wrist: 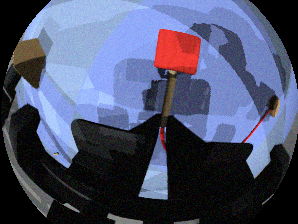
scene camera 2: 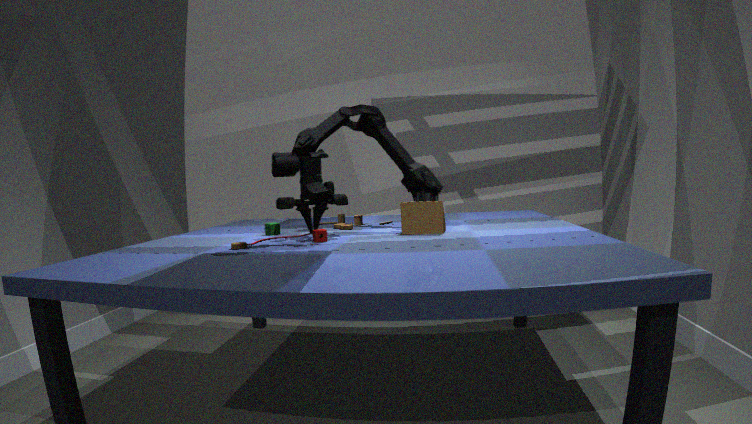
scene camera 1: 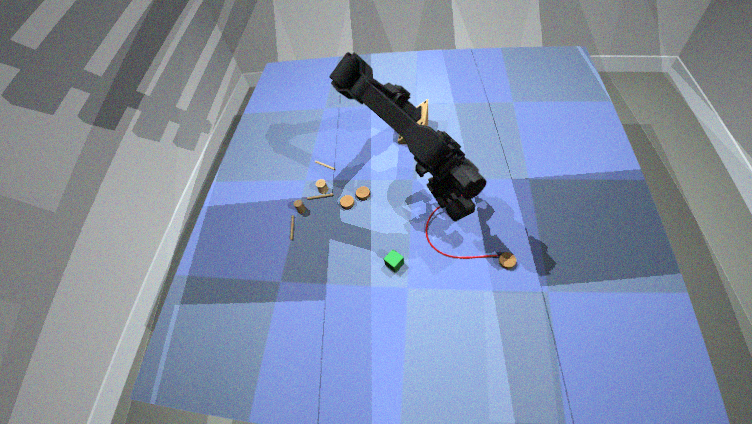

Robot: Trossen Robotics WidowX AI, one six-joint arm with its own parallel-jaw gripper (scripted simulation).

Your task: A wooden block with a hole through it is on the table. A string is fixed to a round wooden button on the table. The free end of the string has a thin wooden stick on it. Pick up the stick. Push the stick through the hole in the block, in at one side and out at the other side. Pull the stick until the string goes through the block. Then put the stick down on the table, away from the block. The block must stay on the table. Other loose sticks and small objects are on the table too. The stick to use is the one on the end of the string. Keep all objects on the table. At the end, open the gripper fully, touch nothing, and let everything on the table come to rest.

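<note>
The gripper is visible, including in the wrist view and in scene camera 1. A red cube is likewise visible.
</note>
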